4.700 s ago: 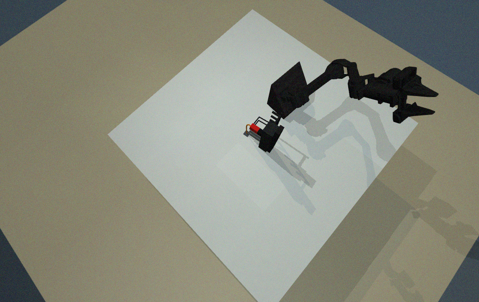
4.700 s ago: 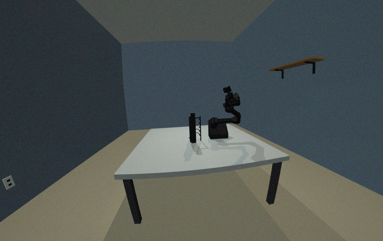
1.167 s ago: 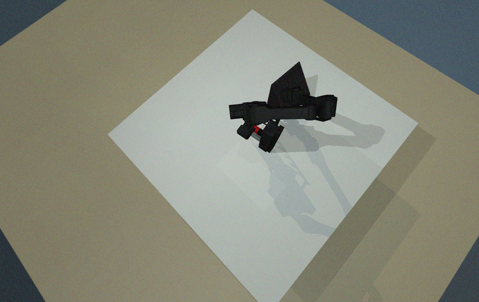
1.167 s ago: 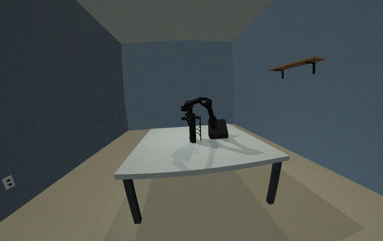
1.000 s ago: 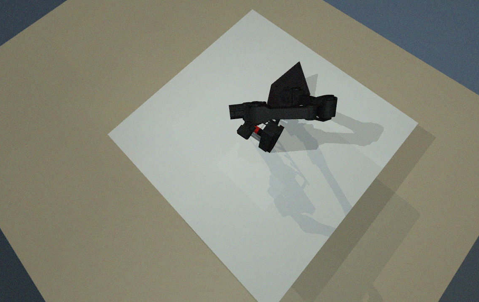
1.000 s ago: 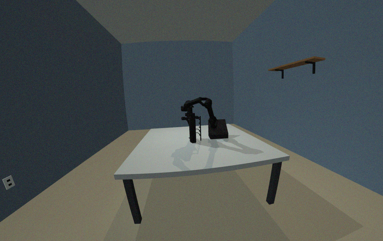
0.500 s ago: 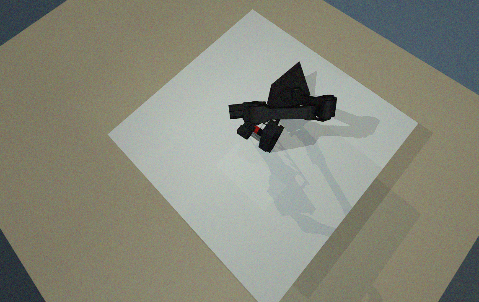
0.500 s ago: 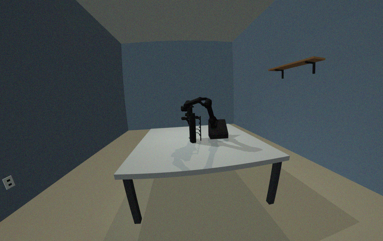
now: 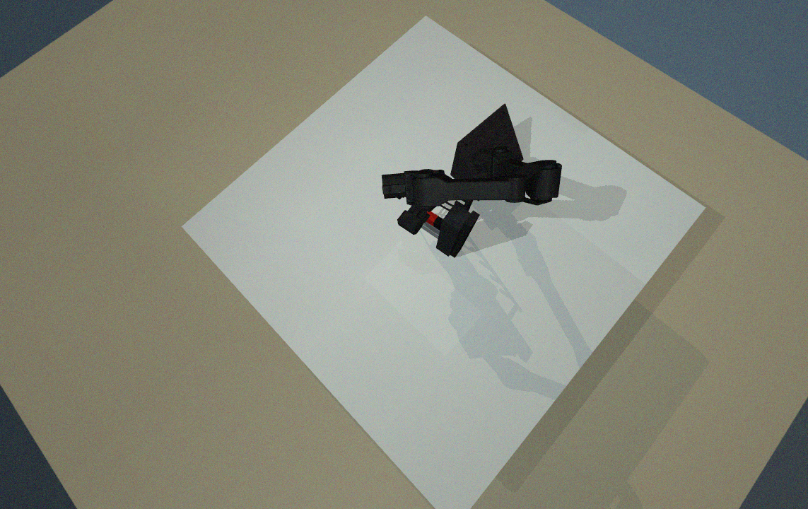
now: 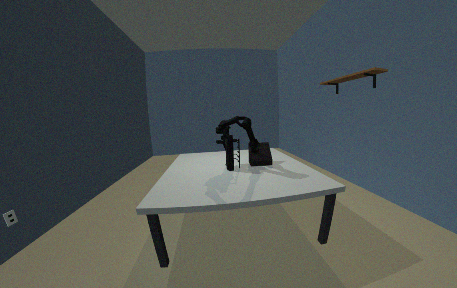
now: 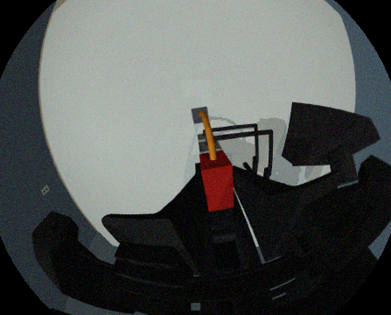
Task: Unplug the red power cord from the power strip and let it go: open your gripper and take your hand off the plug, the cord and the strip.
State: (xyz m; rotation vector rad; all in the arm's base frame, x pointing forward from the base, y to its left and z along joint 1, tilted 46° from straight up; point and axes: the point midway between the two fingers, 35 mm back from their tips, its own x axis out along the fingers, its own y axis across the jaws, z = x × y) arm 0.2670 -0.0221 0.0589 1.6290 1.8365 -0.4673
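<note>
Right now my gripper tip is 3 cm to the right of the red plug and 1 cm past it. The rest, counted from my gripper tip: dark upright column (13 cm to the left, 3 cm behind).
</note>
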